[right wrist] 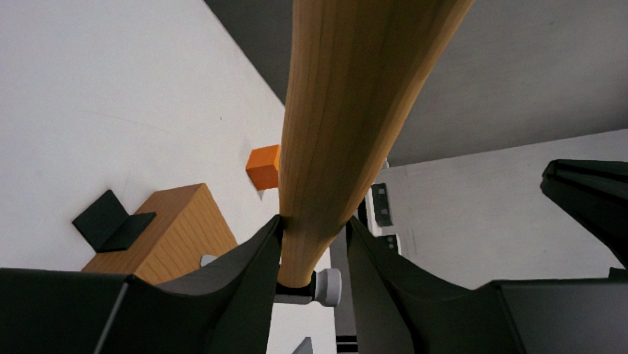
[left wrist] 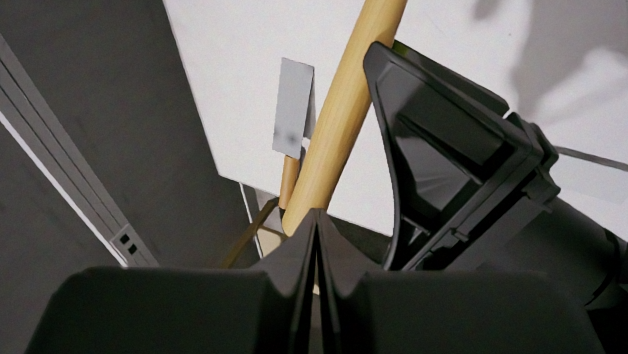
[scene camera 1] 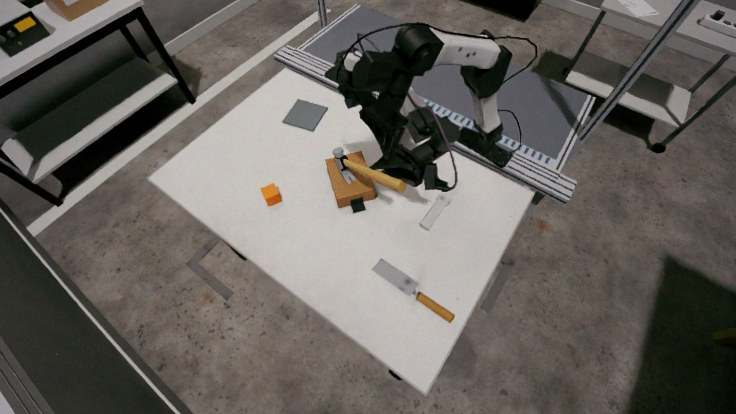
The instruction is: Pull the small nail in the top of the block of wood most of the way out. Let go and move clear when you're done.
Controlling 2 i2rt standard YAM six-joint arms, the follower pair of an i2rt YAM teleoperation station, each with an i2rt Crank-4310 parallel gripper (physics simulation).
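Pixels of known places: left gripper, between the fingertips: [right wrist: 543, 175] [left wrist: 316, 213] [scene camera 1: 386, 159]; right gripper, between the fingertips: [right wrist: 314, 220] [left wrist: 374, 47] [scene camera 1: 372, 173]; left arm's base, origin of its link: [scene camera 1: 482, 147]; right arm's base, origin of its link: [scene camera 1: 347, 80].
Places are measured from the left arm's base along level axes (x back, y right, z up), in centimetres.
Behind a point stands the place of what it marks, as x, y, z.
The wood block [scene camera 1: 336, 180] {-45.6, 27.0, 5.5} [right wrist: 175, 240] {-44.6, 19.7, 5.4} lies on the table. A claw hammer [scene camera 1: 378, 176] {-44.6, 11.4, 20.7} [left wrist: 335, 135] {-43.5, 11.2, 21.1} [right wrist: 325, 150] {-43.0, 8.4, 20.0} rests its grey head on the block's top, claw toward the front, wooden handle slanting up to the right in scene camera 1. The small nail cannot be made out; the claw lies around where it could be. My right gripper [right wrist: 314, 220] {-43.2, 14.7, 17.6} is shut on the hammer handle near the head; it also shows against the handle in the left wrist view [left wrist: 375, 50] {-42.6, 15.4, 19.3}. My left gripper [left wrist: 316, 213] {-42.3, 10.9, 25.8} is shut with nothing between its fingertips, above the handle's far end.
A black bracket [scene camera 1: 357, 205] {-45.9, 18.3, 0.0} [right wrist: 115, 230] {-45.6, 18.8, 0.1} stands at the block's front. An orange cube [scene camera 1: 270, 194] {-61.9, 39.7, 4.4} [right wrist: 263, 167] {-59.9, 38.2, 2.7} lies left of it, a grey square [scene camera 1: 305, 114] {-29.1, 59.0, 0.8} behind. A pale tool [scene camera 1: 434, 212] {-33.4, -1.9, 1.6} and a wide-bladed tool [scene camera 1: 396, 276] {-56.7, -5.4, 1.7} [left wrist: 293, 107] {-56.6, -4.2, 1.4} lie to the right and front right.
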